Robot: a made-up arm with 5 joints. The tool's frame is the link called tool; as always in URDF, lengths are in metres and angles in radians.
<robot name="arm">
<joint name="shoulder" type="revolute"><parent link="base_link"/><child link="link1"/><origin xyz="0 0 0.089"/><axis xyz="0 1 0"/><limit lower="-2.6" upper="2.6" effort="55" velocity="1.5"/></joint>
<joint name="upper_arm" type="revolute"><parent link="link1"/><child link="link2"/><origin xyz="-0.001 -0.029 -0.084"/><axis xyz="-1 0 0"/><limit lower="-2.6" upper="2.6" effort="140" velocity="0.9"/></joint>
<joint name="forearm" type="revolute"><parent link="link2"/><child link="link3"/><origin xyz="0.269 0.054 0.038"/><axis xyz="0 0 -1"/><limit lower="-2.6" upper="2.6" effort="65" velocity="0.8"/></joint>
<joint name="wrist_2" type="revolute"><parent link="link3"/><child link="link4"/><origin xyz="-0.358 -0.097 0.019"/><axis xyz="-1 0 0"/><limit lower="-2.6" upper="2.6" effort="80" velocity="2.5"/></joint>
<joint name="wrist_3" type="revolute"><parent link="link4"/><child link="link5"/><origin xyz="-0.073 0.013 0.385"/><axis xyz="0 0 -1"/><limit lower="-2.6" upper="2.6" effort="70" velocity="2.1"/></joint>
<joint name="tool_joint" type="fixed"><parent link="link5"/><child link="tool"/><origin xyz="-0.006 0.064 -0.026"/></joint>
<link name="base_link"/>
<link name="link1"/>
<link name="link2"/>
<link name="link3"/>
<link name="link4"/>
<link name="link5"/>
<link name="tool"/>
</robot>
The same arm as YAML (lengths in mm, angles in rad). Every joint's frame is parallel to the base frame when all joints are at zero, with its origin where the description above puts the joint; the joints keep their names.
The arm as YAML. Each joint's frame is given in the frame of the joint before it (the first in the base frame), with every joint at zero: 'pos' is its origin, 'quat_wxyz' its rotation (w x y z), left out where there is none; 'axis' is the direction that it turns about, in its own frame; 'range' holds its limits. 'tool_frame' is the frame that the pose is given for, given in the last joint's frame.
length_unit: mm
angle_unit: rad
joints:
  - joint: shoulder
    pos: [0.0, 0.0, 89.0]
    axis: "+y"
    range: [-2.6, 2.6]
  - joint: upper_arm
    pos: [-1.0, -29.0, -84.0]
    axis: "-x"
    range: [-2.6, 2.6]
  - joint: forearm
    pos: [269.0, 54.0, 38.0]
    axis: "-z"
    range: [-2.6, 2.6]
  - joint: wrist_2
    pos: [-358.0, -97.0, 19.0]
    axis: "-x"
    range: [-2.6, 2.6]
  - joint: wrist_3
    pos: [-73.0, 13.0, 385.0]
    axis: "-z"
    range: [-2.6, 2.6]
tool_frame:
  pos: [-6.0, 64.0, -26.0]

